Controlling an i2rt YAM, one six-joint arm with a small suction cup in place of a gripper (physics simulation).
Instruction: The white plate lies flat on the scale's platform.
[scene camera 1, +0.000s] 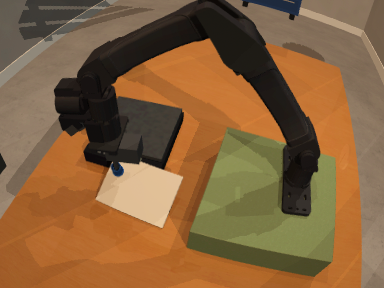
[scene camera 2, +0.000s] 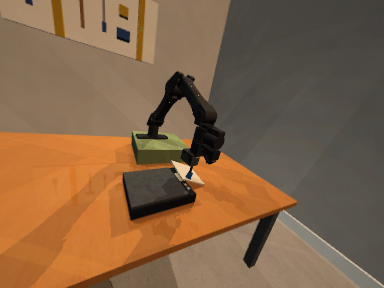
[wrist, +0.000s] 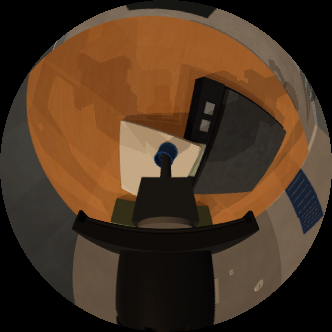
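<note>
The white plate (scene camera 1: 142, 195) (scene camera 2: 196, 180) (wrist: 136, 158) is a thin cream square on the orange table (scene camera 1: 77, 248), just in front of the black scale (scene camera 1: 155, 124) (scene camera 2: 151, 188) (wrist: 244, 148). The plate's edge nearest the scale seems to rest against the scale's button strip, so the plate looks slightly tilted. My suction cup (scene camera 1: 117, 171) (scene camera 2: 189, 175) (wrist: 165, 153) is blue and presses down on the plate near that edge. The scale's platform carries nothing.
The arm stands on a green block (scene camera 1: 248, 201) (scene camera 2: 155, 151) to the right of the plate. The table's edge runs close to the left of the scale in scene camera 1. A blue object (scene camera 1: 279, 4) stands on the floor beyond the table.
</note>
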